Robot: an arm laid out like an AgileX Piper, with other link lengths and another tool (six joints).
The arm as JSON. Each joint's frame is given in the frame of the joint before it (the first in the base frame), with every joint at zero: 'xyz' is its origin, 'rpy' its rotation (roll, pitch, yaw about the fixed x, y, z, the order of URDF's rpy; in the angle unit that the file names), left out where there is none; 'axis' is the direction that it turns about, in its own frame. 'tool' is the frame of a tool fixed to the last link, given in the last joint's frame.
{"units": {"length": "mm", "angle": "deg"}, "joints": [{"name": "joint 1", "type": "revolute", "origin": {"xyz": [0.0, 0.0, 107.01]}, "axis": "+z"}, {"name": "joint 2", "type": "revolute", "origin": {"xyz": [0.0, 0.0, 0.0], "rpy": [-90.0, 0.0, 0.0]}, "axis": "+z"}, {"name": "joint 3", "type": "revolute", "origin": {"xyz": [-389.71, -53.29, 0.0]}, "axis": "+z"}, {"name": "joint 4", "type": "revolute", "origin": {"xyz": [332.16, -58.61, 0.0], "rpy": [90.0, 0.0, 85.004]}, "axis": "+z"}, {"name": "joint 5", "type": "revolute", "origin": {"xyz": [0.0, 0.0, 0.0], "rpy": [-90.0, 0.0, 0.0]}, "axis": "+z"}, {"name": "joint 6", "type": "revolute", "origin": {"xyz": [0.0, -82.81, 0.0], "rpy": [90.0, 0.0, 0.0]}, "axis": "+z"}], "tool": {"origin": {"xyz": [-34.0, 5.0, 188.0], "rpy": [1.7, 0.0, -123.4]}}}
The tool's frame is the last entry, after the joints.
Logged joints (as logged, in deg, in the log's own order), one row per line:
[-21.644 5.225 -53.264 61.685 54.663 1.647]
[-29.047 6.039 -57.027 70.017 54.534 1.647]
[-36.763 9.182 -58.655 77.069 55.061 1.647]
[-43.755 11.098 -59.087 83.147 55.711 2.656]
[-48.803 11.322 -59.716 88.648 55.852 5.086]
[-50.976 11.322 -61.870 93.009 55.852 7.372]
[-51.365 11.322 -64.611 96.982 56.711 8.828]
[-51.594 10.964 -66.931 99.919 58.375 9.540]
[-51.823 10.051 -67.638 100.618 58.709 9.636]
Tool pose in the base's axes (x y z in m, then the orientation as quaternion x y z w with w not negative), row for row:
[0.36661 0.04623 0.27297 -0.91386 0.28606 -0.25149 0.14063]
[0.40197 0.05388 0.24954 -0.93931 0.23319 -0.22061 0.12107]
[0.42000 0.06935 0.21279 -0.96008 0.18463 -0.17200 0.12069]
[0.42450 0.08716 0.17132 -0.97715 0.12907 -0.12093 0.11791]
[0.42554 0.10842 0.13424 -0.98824 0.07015 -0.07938 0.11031]
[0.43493 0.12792 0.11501 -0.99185 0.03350 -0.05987 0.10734]
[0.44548 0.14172 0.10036 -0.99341 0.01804 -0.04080 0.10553]
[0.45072 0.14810 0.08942 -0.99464 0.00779 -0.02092 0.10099]
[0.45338 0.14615 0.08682 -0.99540 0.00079 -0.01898 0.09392]
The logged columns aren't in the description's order. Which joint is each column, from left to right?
Columns, left to right: joint 6, joint 4, joint 3, joint 2, joint 5, joint 1.
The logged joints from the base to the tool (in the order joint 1, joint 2, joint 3, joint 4, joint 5, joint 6), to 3 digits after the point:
[1.647 61.685 -53.264 5.225 54.663 -21.644]
[1.647 70.017 -57.027 6.039 54.534 -29.047]
[1.647 77.069 -58.655 9.182 55.061 -36.763]
[2.656 83.147 -59.087 11.098 55.711 -43.755]
[5.086 88.648 -59.716 11.322 55.852 -48.803]
[7.372 93.009 -61.870 11.322 55.852 -50.976]
[8.828 96.982 -64.611 11.322 56.711 -51.365]
[9.540 99.919 -66.931 10.964 58.375 -51.594]
[9.636 100.618 -67.638 10.051 58.709 -51.823]

